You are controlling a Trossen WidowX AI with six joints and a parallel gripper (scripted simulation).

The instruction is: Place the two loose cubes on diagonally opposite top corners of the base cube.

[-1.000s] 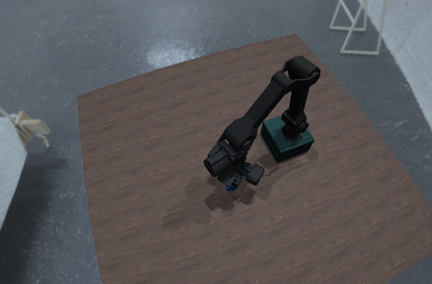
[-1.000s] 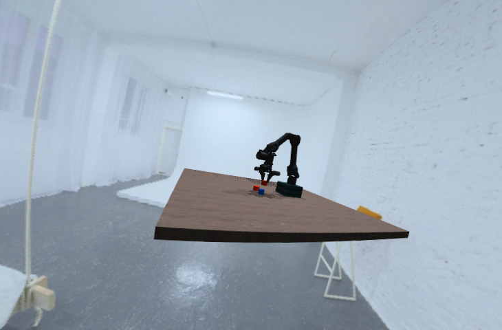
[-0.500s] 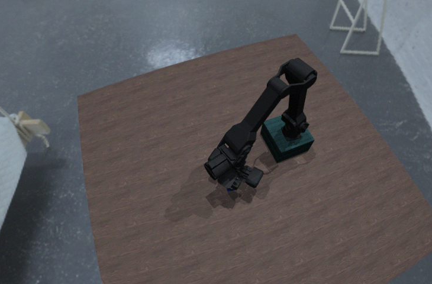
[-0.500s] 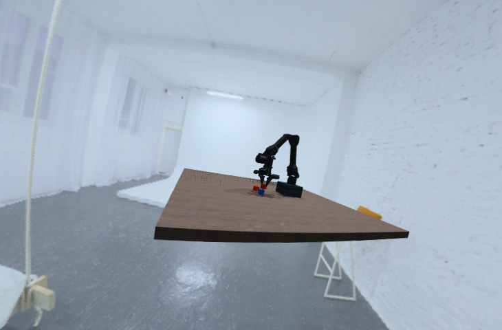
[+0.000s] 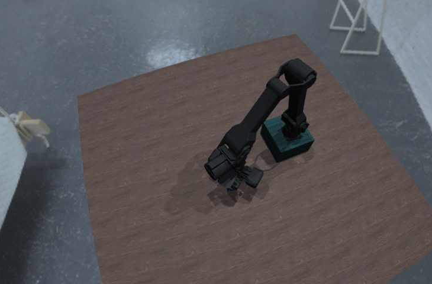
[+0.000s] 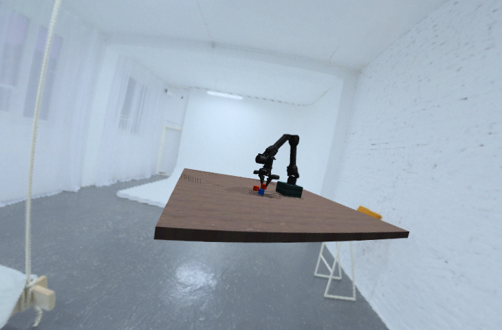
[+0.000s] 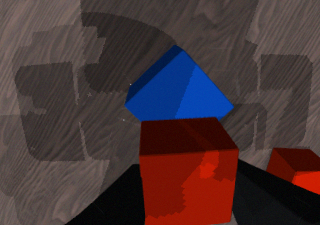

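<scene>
Now: gripper tip 20 mm short of the blue base cube, 10 mm to the right of it and 40 mm above it.
</scene>
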